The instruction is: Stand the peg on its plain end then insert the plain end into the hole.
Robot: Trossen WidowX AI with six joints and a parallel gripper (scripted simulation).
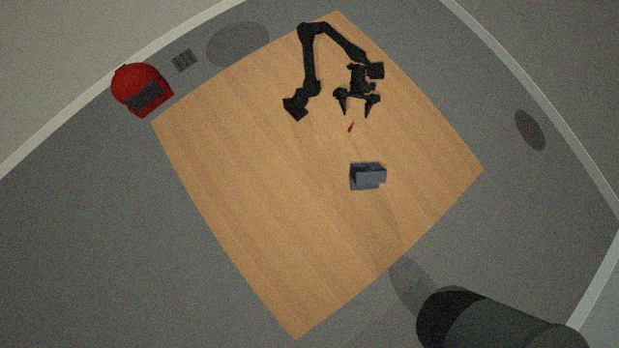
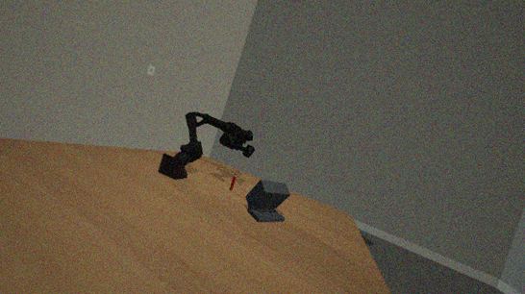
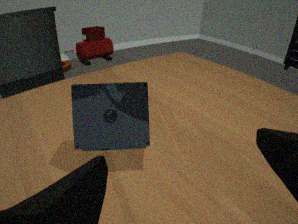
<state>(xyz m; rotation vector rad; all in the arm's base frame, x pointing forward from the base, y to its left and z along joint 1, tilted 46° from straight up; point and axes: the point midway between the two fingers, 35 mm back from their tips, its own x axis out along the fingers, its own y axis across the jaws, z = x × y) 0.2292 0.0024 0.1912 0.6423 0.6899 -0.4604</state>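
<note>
Right now my gripper tip is 13 cm above the red peg, 2 cm to the right of it and 1 cm past it. The rest, counted from my gripper tip: blue-grey sloped panel (20 cm ahead, 12 cm below, 7 cm to the right).
</note>
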